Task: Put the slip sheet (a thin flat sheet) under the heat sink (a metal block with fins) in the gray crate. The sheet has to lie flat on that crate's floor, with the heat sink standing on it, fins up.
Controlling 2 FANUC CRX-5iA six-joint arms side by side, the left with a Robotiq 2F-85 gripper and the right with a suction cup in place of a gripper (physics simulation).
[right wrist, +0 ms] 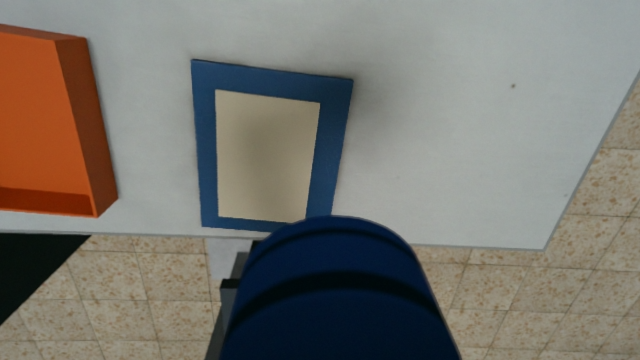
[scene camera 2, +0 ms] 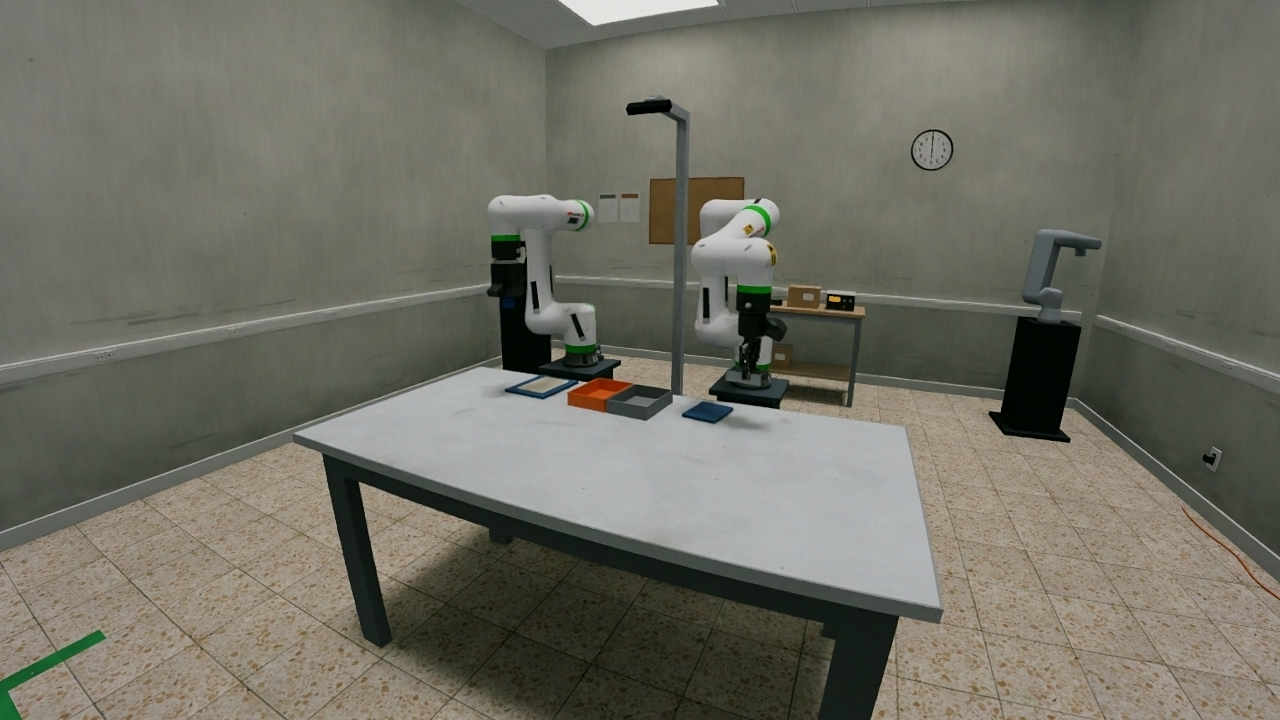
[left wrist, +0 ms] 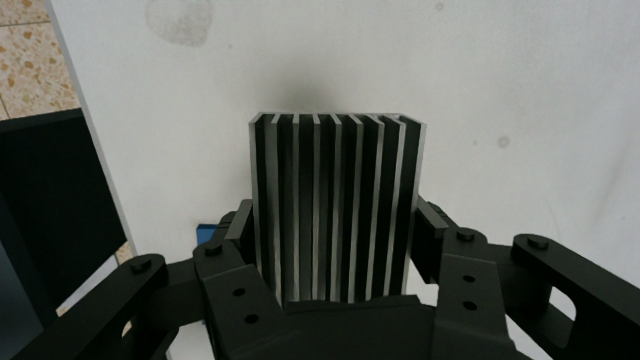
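My left gripper [scene camera 2: 748, 365] [left wrist: 336, 225] is shut on the heat sink [scene camera 2: 735, 379] [left wrist: 337, 165], a gray metal block with its fins up, and holds it above the table. The gray crate [scene camera 2: 638, 412] stands at the table's back; no heat sink shows in it, though its near wall hides part of its floor. The slip sheet [scene camera 2: 541, 385] [right wrist: 265, 155] is thin and beige and lies flat on a blue tray [right wrist: 330, 135]. My right suction cup [scene camera 2: 507, 302] [right wrist: 332, 255] holds nothing that I can see and hangs above the tray's area.
An orange crate [scene camera 2: 593, 399] [right wrist: 40, 115] stands against the gray crate, on the slip sheet's side. A flat blue square pad [scene camera 2: 707, 411] [left wrist: 206, 233] lies on the table to the right of the gray crate. A camera post [scene camera 2: 681, 259] rises behind the table [scene camera 2: 581, 474].
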